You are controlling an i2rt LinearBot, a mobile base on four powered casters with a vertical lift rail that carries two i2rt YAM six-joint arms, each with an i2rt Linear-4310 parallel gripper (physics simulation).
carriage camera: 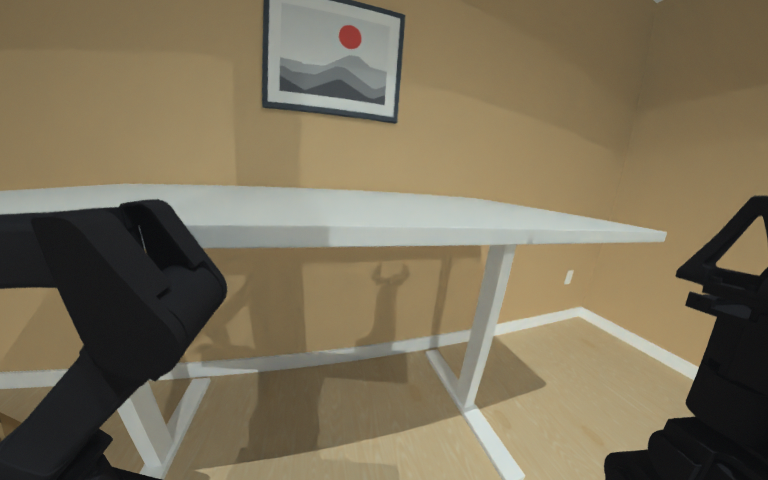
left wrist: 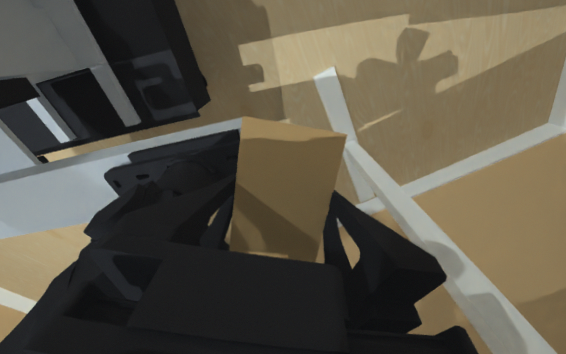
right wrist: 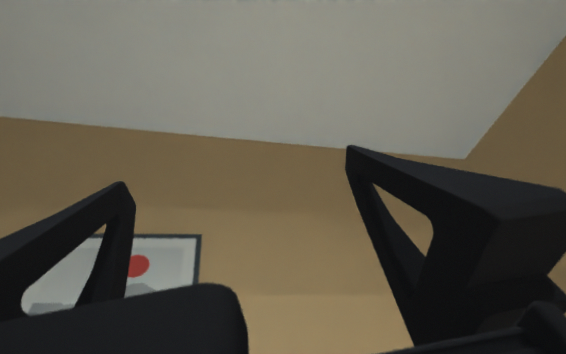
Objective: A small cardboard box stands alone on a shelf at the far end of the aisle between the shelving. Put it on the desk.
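Where they show: left gripper, fingertip midpoint: (left wrist: pixel 282 187); right gripper, fingertip midpoint: (right wrist: pixel 241 174); left arm's base, origin of the base link: (left wrist: pixel 197 177).
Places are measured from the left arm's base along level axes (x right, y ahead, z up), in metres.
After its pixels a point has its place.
Observation:
The small cardboard box (left wrist: pixel 290 160) @(x -0.115, y -0.054, z 0.102 m) is held upright between the fingers of my left gripper (left wrist: pixel 282 187) @(x -0.107, y -0.028, z 0.091 m), which is shut on its sides. The carriage camera shows the left arm's dark elbow at the left; the left gripper and the box do not show there. The white desk (carriage camera: pixel 396 235) @(x 0.360, y 0.149, z 0.353 m) stands ahead, against the tan wall, and its top spans much of the carriage view. In the left wrist view, a white desk leg (left wrist: pixel 395 200) @(x -0.381, y 0.281, z -0.167 m) shows below and to the right of the box. My right gripper (right wrist: pixel 241 174) @(x 0.676, y 0.027, z 0.435 m) is open and empty, pointing up toward the wall and ceiling.
A framed picture (carriage camera: pixel 334 59) @(x 0.099, y 0.863, z 0.878 m) hangs on the wall above the desk. White desk legs (carriage camera: pixel 489 322) @(x 0.783, y 0.632, z -0.086 m) with long feet stand on the wood floor. The room corner is at the right. Dark and grey parts of the robot (left wrist: pixel 145 65) @(x 0.152, y -0.143, z -0.286 m) show at the upper left of the left wrist view.

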